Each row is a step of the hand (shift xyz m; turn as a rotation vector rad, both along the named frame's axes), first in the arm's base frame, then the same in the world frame.
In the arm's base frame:
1: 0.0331 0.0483 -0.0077 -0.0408 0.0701 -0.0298
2: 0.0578 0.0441 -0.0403 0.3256 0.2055 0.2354
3: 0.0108 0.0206 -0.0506 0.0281 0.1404 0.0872
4: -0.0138 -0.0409 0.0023 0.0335 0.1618 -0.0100
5: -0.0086 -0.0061 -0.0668 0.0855 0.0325 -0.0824
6: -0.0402 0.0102 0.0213 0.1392 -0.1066 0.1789
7: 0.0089 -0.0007 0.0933 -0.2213 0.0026 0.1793
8: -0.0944 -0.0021 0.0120 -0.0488 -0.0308 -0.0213
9: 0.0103 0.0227 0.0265 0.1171 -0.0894 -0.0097
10: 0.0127 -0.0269 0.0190 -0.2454 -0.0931 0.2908
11: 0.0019 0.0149 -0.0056 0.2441 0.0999 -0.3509
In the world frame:
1: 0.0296 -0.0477 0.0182 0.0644 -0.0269 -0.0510
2: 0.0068 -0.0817 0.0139 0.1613 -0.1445 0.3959
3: -0.0028 -0.0486 -0.0271 0.1456 -0.0271 0.0786
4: -0.0310 0.0290 -0.0080 0.1290 -0.1025 0.0156
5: -0.0259 -0.0346 -0.0520 -0.0267 -0.1201 0.0053
6: 0.0290 0.0334 -0.0147 -0.0757 0.0792 0.2253
7: 0.0290 0.0545 0.0705 0.1340 0.2485 -0.0380
8: 0.0319 0.0663 -0.0604 -0.0193 0.0306 -0.0497
9: 0.0260 0.0000 0.0254 -0.1191 -0.0359 0.0796
10: -0.0211 0.0170 0.0226 0.0957 0.3792 0.0221
11: 0.0106 -0.0117 -0.0026 -0.1102 -0.4200 -0.0644

